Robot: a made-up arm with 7 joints. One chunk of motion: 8 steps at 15 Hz.
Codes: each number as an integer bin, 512 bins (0 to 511) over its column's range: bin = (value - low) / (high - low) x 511, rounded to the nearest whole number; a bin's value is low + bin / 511 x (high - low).
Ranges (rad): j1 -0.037..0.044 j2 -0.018..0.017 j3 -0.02..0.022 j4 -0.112..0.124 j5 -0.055..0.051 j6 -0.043..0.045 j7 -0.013..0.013
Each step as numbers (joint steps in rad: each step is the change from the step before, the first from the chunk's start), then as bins.
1 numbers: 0.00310 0.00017 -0.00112 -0.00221 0.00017 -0.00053 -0.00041
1 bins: 253 265 230 238 266 247 247
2 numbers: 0.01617 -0.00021 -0.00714 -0.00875 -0.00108 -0.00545 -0.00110
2 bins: 335 260 156 224 260 218 234
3 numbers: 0.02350 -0.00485 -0.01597 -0.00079 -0.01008 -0.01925 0.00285
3 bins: 382 192 49 241 217 138 312
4 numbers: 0.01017 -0.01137 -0.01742 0.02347 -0.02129 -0.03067 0.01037
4 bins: 298 97 31 293 163 72 459
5 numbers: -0.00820 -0.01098 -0.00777 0.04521 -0.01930 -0.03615 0.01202
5 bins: 182 102 149 340 172 40 492
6 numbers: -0.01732 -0.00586 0.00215 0.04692 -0.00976 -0.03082 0.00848
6 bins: 124 177 269 344 218 71 422
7 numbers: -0.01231 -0.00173 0.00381 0.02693 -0.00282 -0.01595 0.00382
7 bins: 156 238 290 301 252 157 331
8 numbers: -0.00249 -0.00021 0.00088 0.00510 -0.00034 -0.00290 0.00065
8 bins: 218 260 254 254 264 233 268
